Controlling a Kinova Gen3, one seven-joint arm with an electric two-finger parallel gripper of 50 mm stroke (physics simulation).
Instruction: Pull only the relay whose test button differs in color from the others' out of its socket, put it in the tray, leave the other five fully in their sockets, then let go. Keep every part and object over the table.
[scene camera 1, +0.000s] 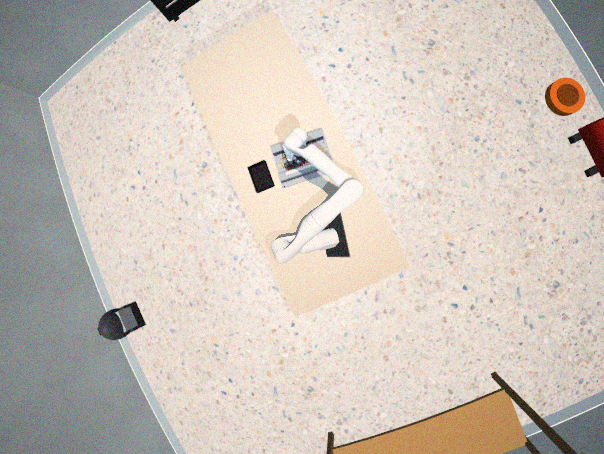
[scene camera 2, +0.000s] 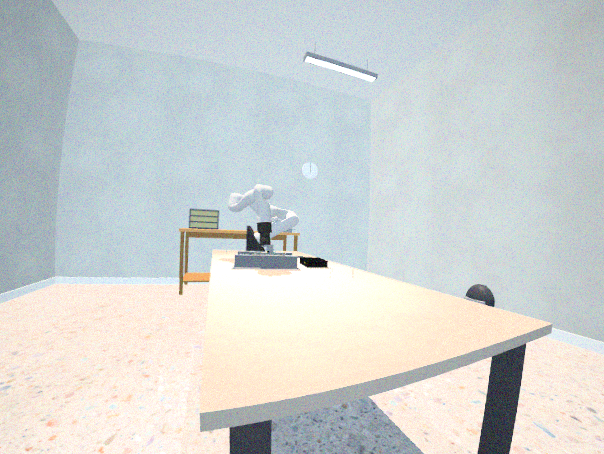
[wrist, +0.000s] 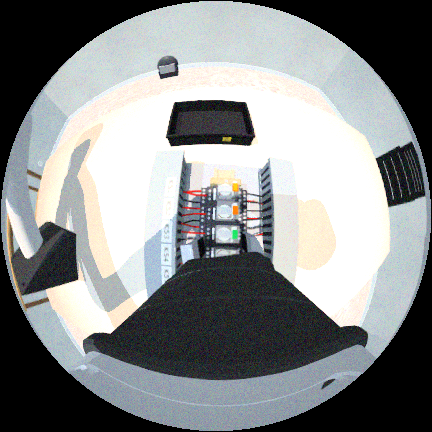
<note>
In view: the gripper (wrist: 222, 242) and a grey panel box (wrist: 198, 175).
</note>
